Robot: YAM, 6 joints.
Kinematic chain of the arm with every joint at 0, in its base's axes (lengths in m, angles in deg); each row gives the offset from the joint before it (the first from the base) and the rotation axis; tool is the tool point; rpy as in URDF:
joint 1: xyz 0 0 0.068 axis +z
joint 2: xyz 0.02 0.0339 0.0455 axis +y
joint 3: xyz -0.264 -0.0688 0 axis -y
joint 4: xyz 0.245 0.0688 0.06 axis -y
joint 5: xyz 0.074 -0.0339 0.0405 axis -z
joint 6: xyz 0.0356 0 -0.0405 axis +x
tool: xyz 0 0 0 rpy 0 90 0
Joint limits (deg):
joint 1: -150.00..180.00
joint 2: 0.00..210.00
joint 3: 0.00..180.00
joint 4: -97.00..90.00
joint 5: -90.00..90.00
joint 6: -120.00..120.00
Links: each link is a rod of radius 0.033 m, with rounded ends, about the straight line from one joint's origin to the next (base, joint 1, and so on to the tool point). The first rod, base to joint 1, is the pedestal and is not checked.
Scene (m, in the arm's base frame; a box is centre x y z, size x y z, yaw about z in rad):
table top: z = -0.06
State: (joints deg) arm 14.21 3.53 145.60 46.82 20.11 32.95
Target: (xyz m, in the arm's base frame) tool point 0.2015 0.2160 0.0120
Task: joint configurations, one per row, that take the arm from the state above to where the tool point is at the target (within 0.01 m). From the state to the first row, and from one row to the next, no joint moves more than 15 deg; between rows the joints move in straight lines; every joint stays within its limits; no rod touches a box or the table.
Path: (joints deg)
1: 18.51 18.06 132.31 42.79 19.31 32.95
2: 22.81 32.58 119.03 38.75 18.51 32.95
3: 27.12 47.11 105.74 34.72 17.70 32.95
4: 31.42 61.64 92.46 30.69 16.90 32.95
5: 35.72 76.16 79.17 26.65 16.10 32.95
6: 40.02 90.69 65.89 22.62 15.30 32.95
7: 44.32 105.22 52.60 18.59 14.50 32.95
8: 48.62 119.75 39.32 14.56 13.70 32.95

